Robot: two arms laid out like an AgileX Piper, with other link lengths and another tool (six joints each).
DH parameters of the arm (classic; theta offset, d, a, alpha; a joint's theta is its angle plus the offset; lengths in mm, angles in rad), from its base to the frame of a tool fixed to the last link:
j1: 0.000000 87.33 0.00 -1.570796
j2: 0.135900 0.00 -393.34 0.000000
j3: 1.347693 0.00 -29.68 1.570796
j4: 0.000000 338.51 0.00 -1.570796
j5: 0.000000 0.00 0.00 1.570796
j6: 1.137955 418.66 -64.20 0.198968
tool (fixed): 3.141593 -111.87 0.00 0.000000
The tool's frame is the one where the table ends.
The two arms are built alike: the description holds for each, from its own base.
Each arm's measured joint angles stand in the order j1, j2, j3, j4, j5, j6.
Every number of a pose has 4 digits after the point. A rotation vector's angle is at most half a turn.
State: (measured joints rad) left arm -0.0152 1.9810 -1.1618 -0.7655 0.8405 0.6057; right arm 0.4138 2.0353 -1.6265 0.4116 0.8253 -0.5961
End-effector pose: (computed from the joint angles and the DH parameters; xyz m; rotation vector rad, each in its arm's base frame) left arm 0.5556 -0.2113 -0.0089 2.0653 -1.5559 0.4195; right arm 0.6566 0.3537 0.0877 -2.7743 0.4991 -0.2436
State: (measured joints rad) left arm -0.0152 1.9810 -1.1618 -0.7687 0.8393 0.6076; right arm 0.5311 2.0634 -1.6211 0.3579 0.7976 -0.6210
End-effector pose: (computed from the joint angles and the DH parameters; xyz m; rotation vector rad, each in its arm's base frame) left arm 0.5563 -0.2116 -0.0084 2.0653 -1.5550 0.4230; right arm 0.6197 0.4213 0.0666 -2.8430 0.2839 -0.2672
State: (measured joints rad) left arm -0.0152 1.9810 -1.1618 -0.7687 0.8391 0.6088; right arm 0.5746 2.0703 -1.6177 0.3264 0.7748 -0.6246
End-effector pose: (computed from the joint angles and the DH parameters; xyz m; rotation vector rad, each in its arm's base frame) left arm 0.5563 -0.2116 -0.0084 2.0648 -1.5565 0.4234; right arm 0.6079 0.4441 0.0624 -2.8613 0.2042 -0.3013
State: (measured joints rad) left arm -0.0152 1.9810 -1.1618 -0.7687 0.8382 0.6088; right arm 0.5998 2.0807 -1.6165 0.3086 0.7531 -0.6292
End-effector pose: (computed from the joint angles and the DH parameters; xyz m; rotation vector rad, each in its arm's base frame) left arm 0.5565 -0.2115 -0.0084 2.0655 -1.5566 0.4240; right arm 0.6027 0.4582 0.0572 -2.8690 0.1570 -0.3263
